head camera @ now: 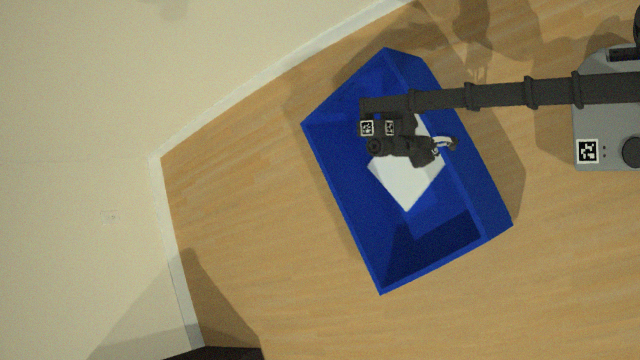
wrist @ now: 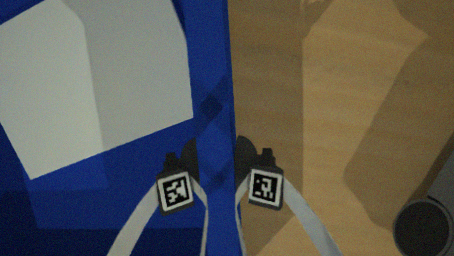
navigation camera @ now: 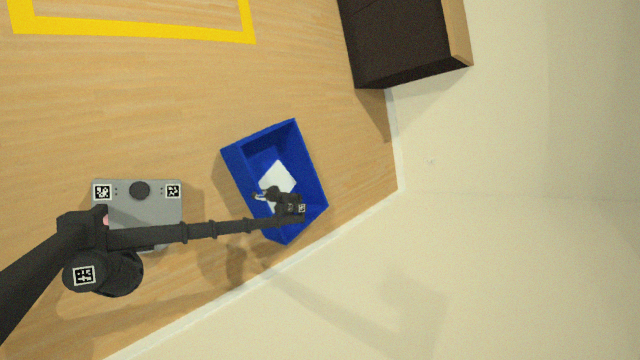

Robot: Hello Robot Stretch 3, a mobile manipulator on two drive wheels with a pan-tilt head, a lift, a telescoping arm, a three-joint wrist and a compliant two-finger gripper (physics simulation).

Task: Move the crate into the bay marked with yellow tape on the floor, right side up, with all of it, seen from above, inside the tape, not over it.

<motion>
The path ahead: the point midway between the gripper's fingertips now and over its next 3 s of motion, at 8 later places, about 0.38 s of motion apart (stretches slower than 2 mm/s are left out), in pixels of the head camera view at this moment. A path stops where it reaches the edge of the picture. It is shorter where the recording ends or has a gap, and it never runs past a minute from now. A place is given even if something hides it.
My gripper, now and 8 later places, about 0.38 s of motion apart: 448, 146; 445, 146; 439, 147; 432, 147; 426, 147; 422, 147; 420, 147; 416, 147; 408, 147
</motion>
